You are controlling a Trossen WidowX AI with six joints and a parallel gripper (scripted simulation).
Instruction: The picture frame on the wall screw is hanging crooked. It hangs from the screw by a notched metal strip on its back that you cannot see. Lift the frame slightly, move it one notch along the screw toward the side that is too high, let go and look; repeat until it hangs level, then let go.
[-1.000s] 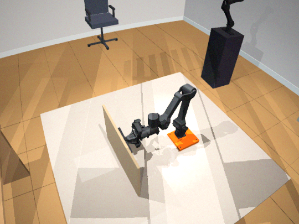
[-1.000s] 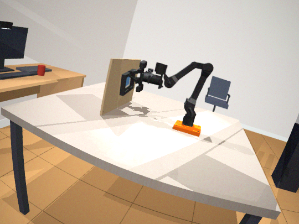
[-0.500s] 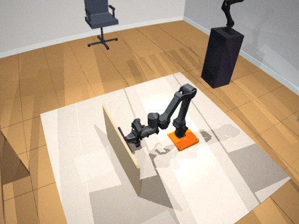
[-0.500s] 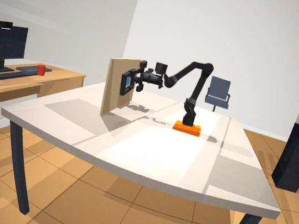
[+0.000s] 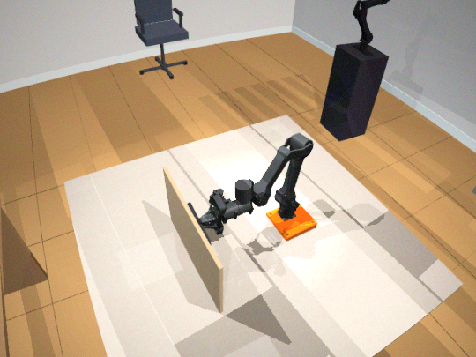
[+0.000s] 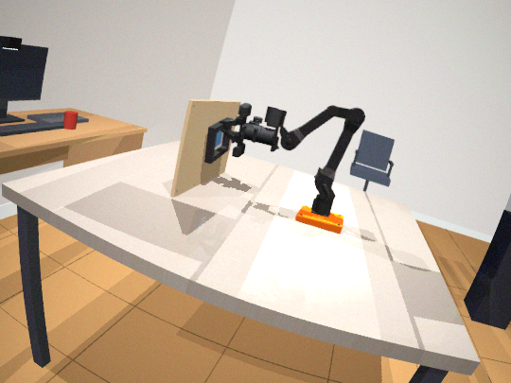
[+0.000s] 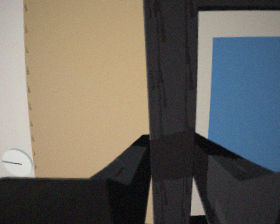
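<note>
The picture frame is 1 cm to the right of my gripper tip and 5 cm below it. The rest, counted from my gripper tip: wall board: 1 cm ahead, 7 cm below.
</note>
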